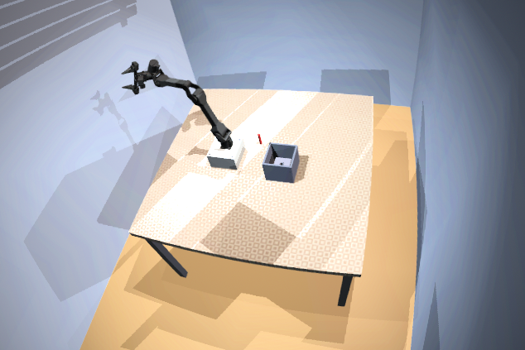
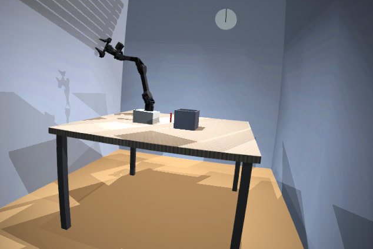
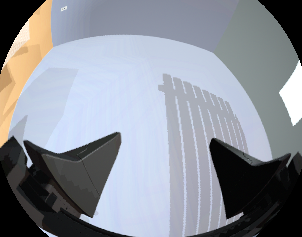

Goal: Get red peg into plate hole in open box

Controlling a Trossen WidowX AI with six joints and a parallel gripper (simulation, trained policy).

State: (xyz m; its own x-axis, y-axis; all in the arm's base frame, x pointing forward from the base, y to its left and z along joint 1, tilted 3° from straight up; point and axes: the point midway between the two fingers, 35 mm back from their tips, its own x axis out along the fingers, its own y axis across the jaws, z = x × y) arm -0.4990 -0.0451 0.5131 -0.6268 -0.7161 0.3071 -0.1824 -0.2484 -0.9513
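My gripper tip is 66 cm short of the red peg, 16 cm to the right of it and 60 cm above it. Also, from my gripper tip: pale plate: 84 cm ahead, 4 cm to the right, 60 cm below.
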